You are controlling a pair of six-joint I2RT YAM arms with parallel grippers.
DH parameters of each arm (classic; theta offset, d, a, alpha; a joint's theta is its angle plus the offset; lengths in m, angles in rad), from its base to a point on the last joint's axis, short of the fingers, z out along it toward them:
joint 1: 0 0.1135 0.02 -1.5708
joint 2: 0 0 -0.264 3.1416
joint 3: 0.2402 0 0.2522 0
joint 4: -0.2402 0 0.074 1.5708
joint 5: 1.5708 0 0 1.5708
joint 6: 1.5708 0.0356 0 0
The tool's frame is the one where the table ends.
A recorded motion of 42 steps. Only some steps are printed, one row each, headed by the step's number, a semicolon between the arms.
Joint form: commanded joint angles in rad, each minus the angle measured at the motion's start. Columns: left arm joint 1, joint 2, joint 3, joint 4, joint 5, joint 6; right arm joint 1, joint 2, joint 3, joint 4, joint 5, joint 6.
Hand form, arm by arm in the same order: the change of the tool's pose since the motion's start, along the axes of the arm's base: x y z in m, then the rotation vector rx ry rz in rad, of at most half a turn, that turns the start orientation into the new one. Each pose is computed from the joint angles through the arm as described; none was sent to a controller.
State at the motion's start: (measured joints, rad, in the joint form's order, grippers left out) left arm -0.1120 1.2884 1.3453 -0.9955 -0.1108 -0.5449; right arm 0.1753 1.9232 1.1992 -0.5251 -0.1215 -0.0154
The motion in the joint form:
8: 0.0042 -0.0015 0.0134 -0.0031 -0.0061 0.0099; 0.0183 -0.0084 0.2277 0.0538 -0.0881 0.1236
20: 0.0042 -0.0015 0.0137 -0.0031 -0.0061 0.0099; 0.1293 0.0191 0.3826 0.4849 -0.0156 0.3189
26: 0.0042 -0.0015 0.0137 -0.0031 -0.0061 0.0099; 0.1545 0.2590 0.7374 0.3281 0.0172 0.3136
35: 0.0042 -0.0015 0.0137 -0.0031 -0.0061 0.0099; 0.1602 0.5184 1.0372 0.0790 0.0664 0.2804
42: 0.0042 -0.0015 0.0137 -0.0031 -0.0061 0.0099; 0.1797 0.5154 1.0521 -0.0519 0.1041 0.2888
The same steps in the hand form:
8: -0.0004 0.0013 0.0043 0.0095 -0.0118 -0.0001; 0.0443 0.0187 0.0709 0.1809 -0.2398 -0.0514
20: -0.0004 0.0013 0.0044 0.0095 -0.0121 -0.0001; 0.0813 0.0761 0.1464 0.4149 -0.7206 -0.1061
26: -0.0004 0.0013 0.0044 0.0095 -0.0121 -0.0001; 0.1307 0.1042 0.1412 0.3825 -0.6890 -0.1043
35: -0.0004 0.0013 0.0044 0.0095 -0.0121 -0.0001; 0.1666 0.1180 0.0858 0.2498 -0.5213 -0.1136
42: -0.0004 0.0013 0.0044 0.0095 -0.0121 -0.0001; 0.1552 0.1240 0.0814 0.1852 -0.4258 -0.1251

